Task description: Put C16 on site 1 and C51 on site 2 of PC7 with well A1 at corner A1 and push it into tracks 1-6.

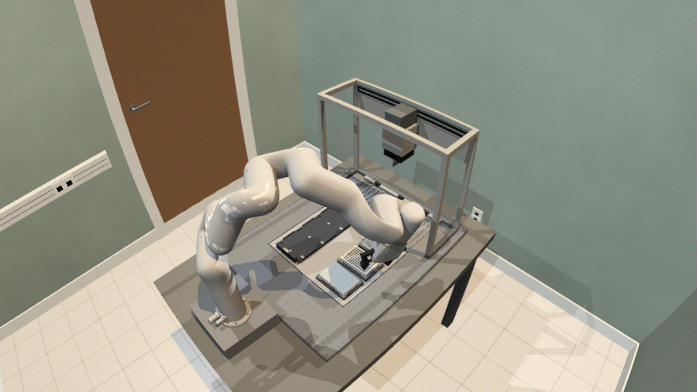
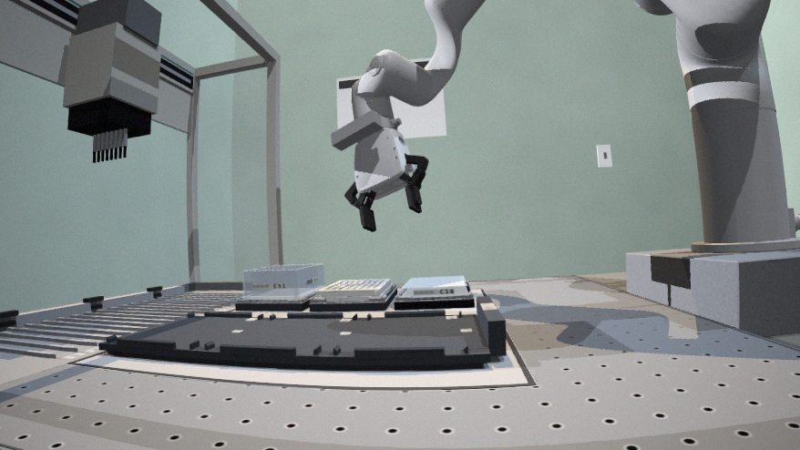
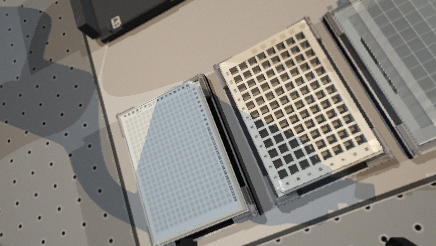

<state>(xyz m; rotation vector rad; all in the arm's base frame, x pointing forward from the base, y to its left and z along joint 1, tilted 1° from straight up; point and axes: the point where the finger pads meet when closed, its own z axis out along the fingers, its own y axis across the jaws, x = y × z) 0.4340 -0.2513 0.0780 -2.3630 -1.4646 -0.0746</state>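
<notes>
Now: the nest S3 15 cm ahead of my hand, 9 cm to the left of it and 12 cm below it. Round my hand: 384-well plate C16 (7 cm behind, 11 cm to the left, 11 cm below); then frame post (23 cm ahead, 8 cm to the right, 12 cm above); then nest S1 (7 cm behind, 11 cm to the left, 12 cm below).
</notes>
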